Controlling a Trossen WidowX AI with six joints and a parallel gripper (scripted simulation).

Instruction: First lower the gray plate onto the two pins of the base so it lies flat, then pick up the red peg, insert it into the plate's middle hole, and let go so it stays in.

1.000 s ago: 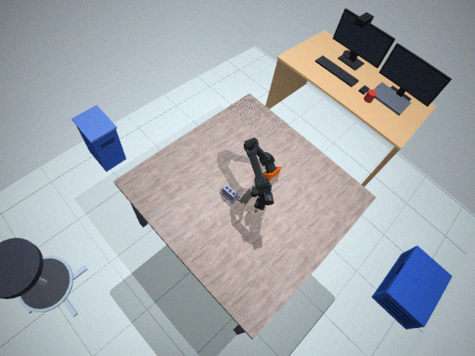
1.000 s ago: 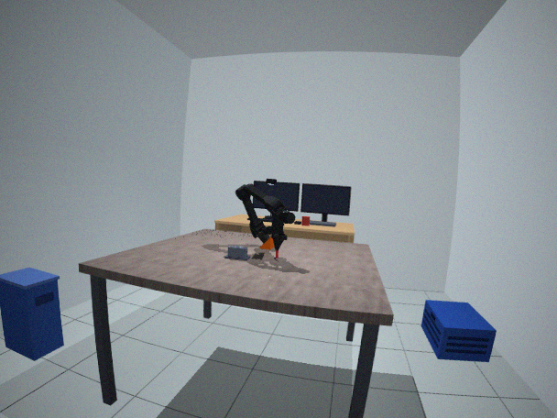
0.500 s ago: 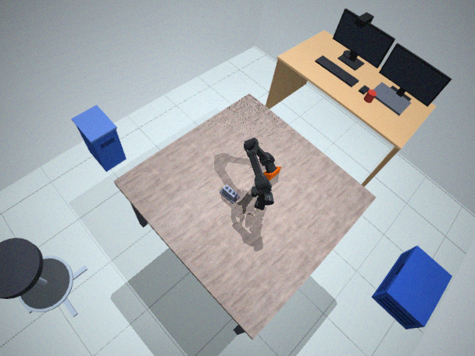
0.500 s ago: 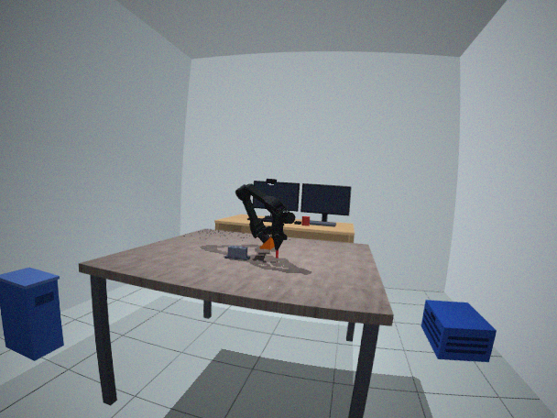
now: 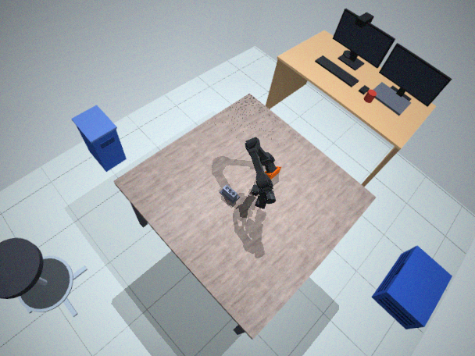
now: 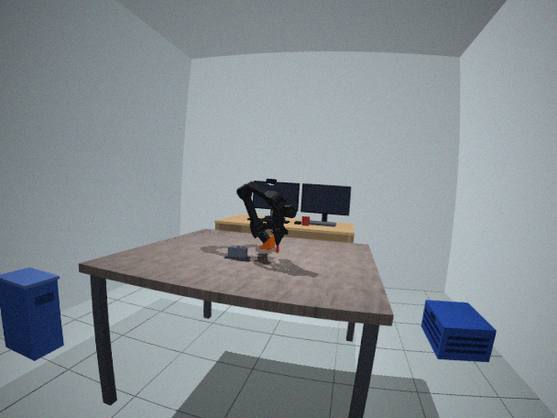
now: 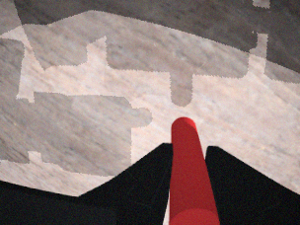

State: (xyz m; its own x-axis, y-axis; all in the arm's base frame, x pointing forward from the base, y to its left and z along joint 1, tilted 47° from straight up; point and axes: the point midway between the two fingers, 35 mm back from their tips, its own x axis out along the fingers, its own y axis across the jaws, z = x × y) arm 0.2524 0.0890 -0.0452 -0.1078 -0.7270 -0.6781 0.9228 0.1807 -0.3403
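My gripper tip is 19 cm to the left of the gray plate, 8 cm short of it and 2 cm above it. From my gripper tip the other things lie so: red peg (right at my gripper tip).
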